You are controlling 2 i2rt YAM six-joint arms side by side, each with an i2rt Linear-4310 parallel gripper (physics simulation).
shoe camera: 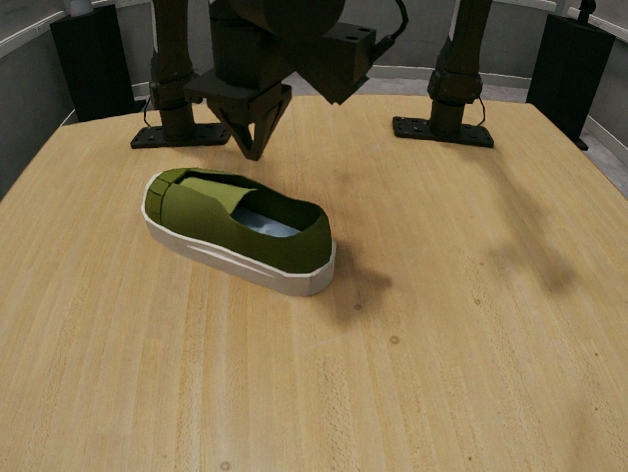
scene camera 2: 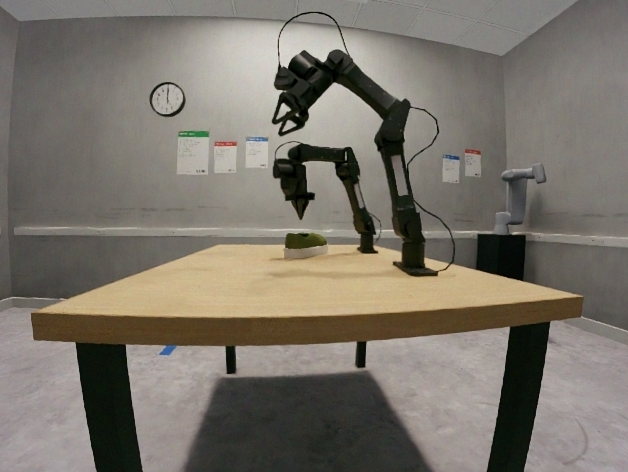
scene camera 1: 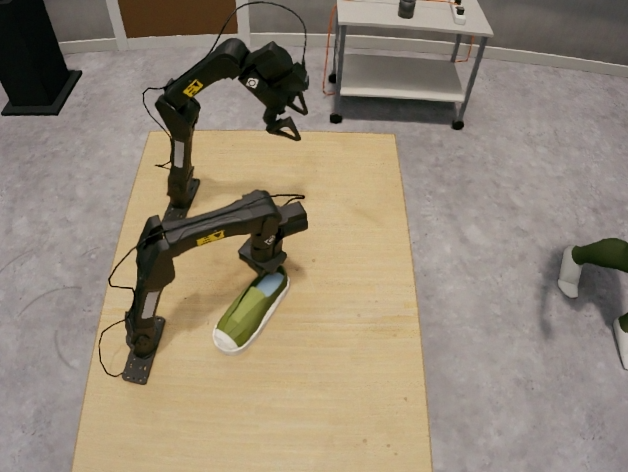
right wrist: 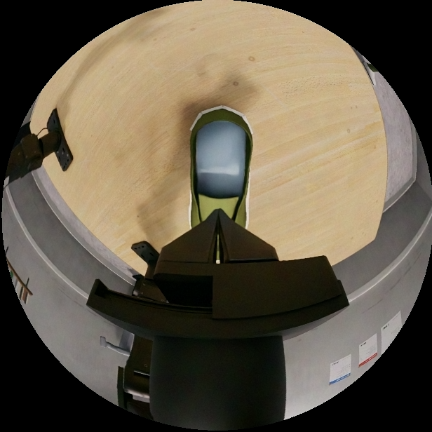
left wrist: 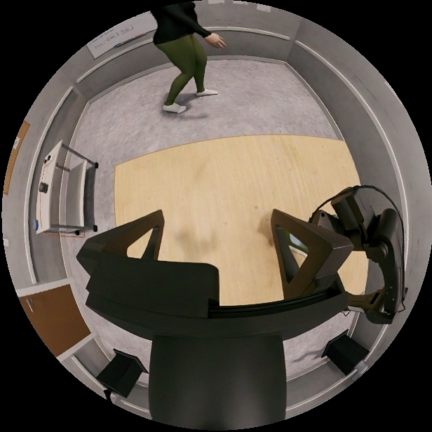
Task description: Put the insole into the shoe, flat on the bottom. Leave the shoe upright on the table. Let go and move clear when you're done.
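The green shoe (scene camera 1: 247,310) (scene camera 2: 305,244) (shoe camera: 203,218) (right wrist: 218,206) with a white sole stands upright on the table (scene camera 1: 324,395) (scene camera 2: 304,299) (shoe camera: 304,385). The light blue insole (scene camera 1: 271,284) (shoe camera: 263,223) (right wrist: 221,160) lies inside it and looks flat in the heel part; its front part is hidden under the shoe's upper. My right gripper (scene camera 2: 301,217) (shoe camera: 252,156) (right wrist: 217,214) is shut and empty, above the shoe and apart from it. My left gripper (scene camera 1: 303,124) (scene camera 2: 278,127) (left wrist: 217,214) is open and empty, high above the far part of the table in scene camera 1.
The two arm bases (scene camera 1: 136,367) (shoe camera: 442,132) stand along one table edge. A white cart (scene camera 1: 401,96) (left wrist: 75,200) stands on the floor beyond the table. A person (left wrist: 182,65) in green trousers stands on the floor past another table edge.
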